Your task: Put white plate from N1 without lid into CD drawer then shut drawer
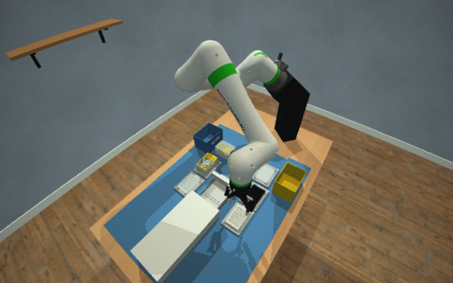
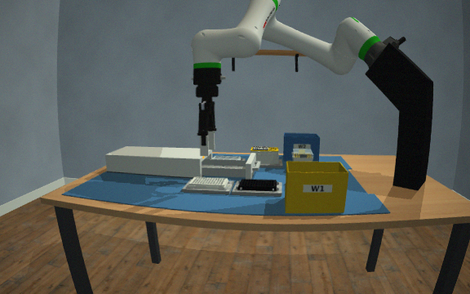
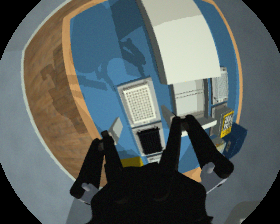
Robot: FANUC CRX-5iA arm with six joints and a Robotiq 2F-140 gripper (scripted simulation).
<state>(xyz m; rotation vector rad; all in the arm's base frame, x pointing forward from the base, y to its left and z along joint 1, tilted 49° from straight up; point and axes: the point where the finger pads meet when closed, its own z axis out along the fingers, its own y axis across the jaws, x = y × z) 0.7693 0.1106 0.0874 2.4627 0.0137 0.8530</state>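
Now: hand 140 mm above the grey nest N1. The rest, counted from my hand: yellow-topped tip box: 330 mm to the right, 260 mm behind, 90 mm below; yellow bin W1: 310 mm behind, 210 mm to the left, 110 mm below; drawer: 180 mm to the right, 120 mm below, 60 mm behind.
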